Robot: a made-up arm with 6 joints.
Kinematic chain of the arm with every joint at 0, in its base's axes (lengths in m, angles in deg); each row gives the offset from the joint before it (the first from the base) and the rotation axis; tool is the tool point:
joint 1: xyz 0 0 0.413 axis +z
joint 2: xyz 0.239 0 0 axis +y
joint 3: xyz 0 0 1.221 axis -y
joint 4: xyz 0 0 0.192 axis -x
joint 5: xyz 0.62 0 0 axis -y
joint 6: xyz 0.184 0 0 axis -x
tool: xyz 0 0 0
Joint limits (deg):
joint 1: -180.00..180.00
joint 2: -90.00..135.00
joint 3: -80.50..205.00
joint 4: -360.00..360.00
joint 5: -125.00..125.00
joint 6: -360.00..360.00
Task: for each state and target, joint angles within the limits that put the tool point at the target. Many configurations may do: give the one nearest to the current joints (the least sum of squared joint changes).
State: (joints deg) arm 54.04 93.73 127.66 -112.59 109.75 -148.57
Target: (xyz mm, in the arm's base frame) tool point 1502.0 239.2 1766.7
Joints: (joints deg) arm 15.39 52.21 104.02 -109.49 75.46 -148.57
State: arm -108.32 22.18 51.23 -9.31 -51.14 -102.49
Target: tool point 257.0 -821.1 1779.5
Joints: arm -75.13 -2.59 7.48 -12.84 -67.34 -102.49
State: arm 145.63 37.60 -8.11 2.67 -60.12 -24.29
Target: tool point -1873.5 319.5 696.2
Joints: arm 170.40 56.71 21.12 1.05 -46.62 -24.29
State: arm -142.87 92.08 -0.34 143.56 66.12 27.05
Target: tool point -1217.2 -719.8 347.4
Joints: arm -153.14 60.58 -23.71 148.44 73.31 27.05
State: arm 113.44 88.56 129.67 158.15 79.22 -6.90
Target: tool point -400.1 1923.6 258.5
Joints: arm 99.86 110.06 132.79 159.27 85.32 -6.90
